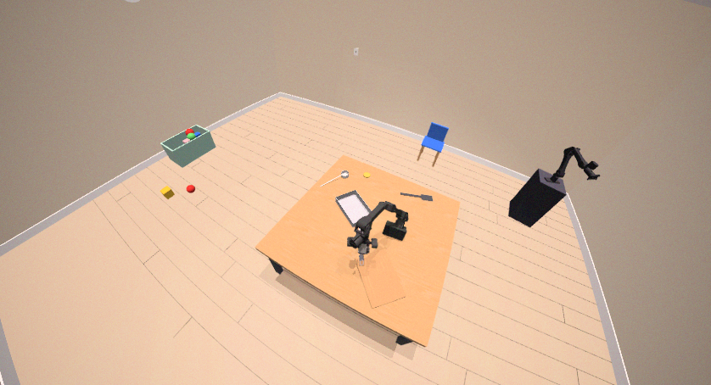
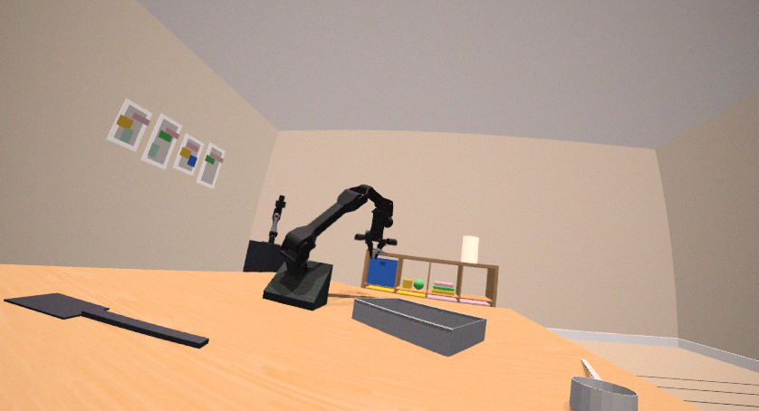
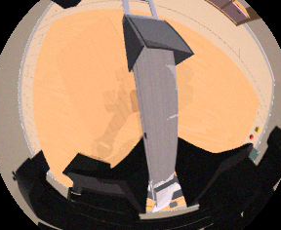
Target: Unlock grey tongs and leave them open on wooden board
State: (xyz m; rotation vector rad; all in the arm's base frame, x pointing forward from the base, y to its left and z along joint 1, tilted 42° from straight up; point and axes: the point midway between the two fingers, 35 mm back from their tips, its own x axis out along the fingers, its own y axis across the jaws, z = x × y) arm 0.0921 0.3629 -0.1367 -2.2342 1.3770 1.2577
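The wooden board lies 18 cm behind my gripper tip, 17 cm below it and 2 cm to the left of it. Round my gripper tip: yellow thing 79 cm to the right, 43 cm ahead, 16 cm below; then grey roasting tin 36 cm to the right, 28 cm ahead, 15 cm below; then dark spatula 86 cm to the right, 17 cm below, 11 cm behind.
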